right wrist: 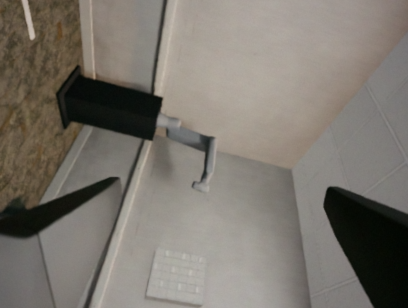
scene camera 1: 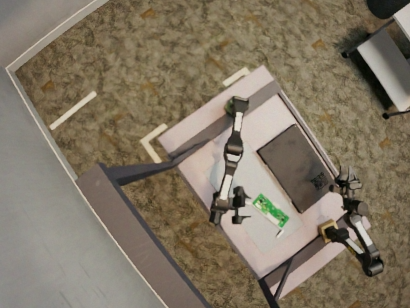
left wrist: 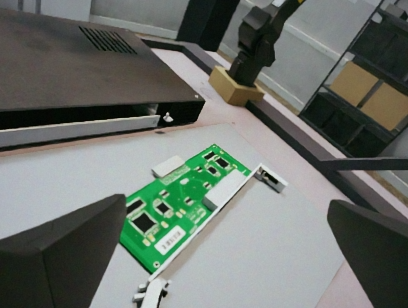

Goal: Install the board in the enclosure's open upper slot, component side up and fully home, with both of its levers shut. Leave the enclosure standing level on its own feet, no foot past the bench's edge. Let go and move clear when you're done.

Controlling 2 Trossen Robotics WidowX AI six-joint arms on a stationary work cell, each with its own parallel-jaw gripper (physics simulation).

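Places are measured from the left arm's base along level axes (x ahead, y left, z up), in metres.
Where they show: left gripper, fingertip midpoint: (scene camera 1: 251, 207) (left wrist: 228, 206); right gripper, fingertip midpoint: (right wrist: 225, 192) (scene camera 1: 345, 165); left arm's base at its link origin: (scene camera 1: 237, 105); right arm's base at its link origin: (scene camera 1: 330, 231) (left wrist: 240, 79).
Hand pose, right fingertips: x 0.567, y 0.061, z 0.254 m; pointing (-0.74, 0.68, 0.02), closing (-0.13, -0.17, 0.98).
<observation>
Each offset is from my right fingertips to the top centre of the thing. "*": to the spot under its first point. Level surfaces: height alone.
The green board {* 0.031 m back, 0.376 m right, 0.308 m down} (scene camera 1: 271, 210) (left wrist: 192, 192) lies component side up on the grey mat {0.312 m down} (scene camera 1: 264, 241) (left wrist: 265, 240). In the left wrist view its near lever {* 0.164 m back, 0.429 m right, 0.294 m down} (left wrist: 154, 292) sticks out, cut off by the frame's bottom; its far lever {0.091 m ahead, 0.444 m right, 0.293 m down} (left wrist: 271, 179) is at the other end of the white front strip. The dark enclosure {0.074 m back, 0.105 m right, 0.264 m down} (scene camera 1: 292, 162) (left wrist: 85, 65) lies flat beyond the mat; a dark opening shows above a light panel {* 0.098 m back, 0.235 m right, 0.298 m down} (left wrist: 75, 131) in its front. My left gripper (scene camera 1: 244, 207) (left wrist: 228, 206) is open and empty, above and short of the board. My right gripper (scene camera 1: 350, 177) (right wrist: 225, 192) is open and empty, beyond the enclosure's corner.
A tan block (scene camera 1: 327, 231) (left wrist: 231, 89) under a black arm base stands at the right of the bench {0.314 m down} (scene camera 1: 212, 112). Dark frame beams (scene camera 1: 296, 257) cross the bench's ends. The right wrist view faces walls and a black post (right wrist: 112, 107) with a grey bracket.
</observation>
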